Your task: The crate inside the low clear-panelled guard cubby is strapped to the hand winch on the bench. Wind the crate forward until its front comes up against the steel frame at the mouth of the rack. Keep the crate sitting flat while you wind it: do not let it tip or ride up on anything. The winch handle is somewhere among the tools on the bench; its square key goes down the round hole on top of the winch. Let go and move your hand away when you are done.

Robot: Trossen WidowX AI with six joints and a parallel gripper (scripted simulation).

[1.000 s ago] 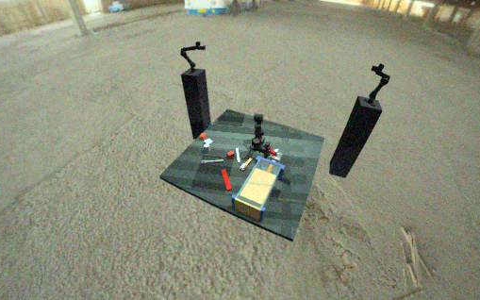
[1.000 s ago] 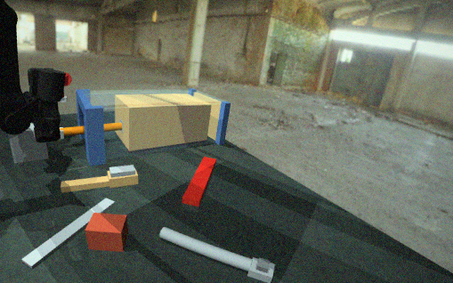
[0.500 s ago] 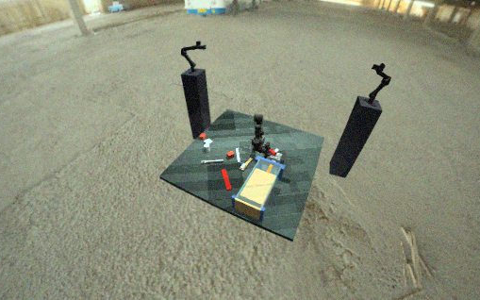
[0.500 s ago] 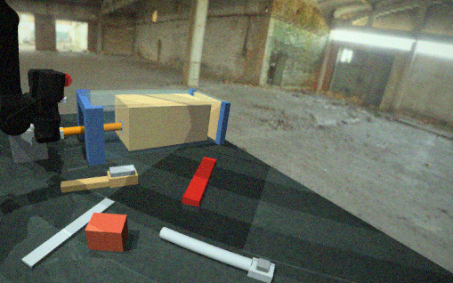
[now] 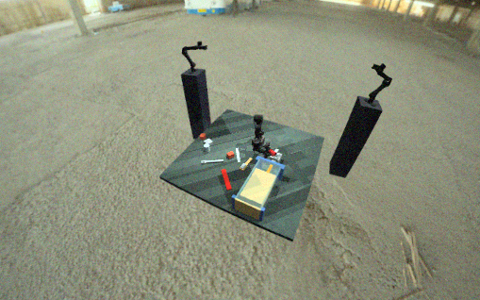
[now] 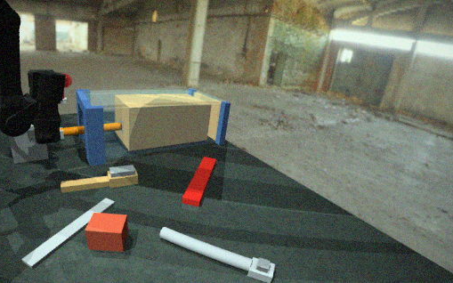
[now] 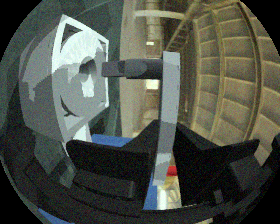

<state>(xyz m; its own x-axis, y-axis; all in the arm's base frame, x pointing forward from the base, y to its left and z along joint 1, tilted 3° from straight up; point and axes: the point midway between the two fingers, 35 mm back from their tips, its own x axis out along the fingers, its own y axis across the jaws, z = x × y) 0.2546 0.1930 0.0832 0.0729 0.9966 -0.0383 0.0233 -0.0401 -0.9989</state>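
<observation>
Now: gripper tip 1 cm to the left of the winch handle, 1 cm below it and 1 cm short of it. From my gripper tip the other things lie so: wooden-handled tool (25 cm to the right, 14 cm below, 9 cm ahead); winch (13 cm below, 7 cm behind, 1 cm to the right); red knob (5 cm ahead, 4 cm above, 2 cm to the right).
</observation>
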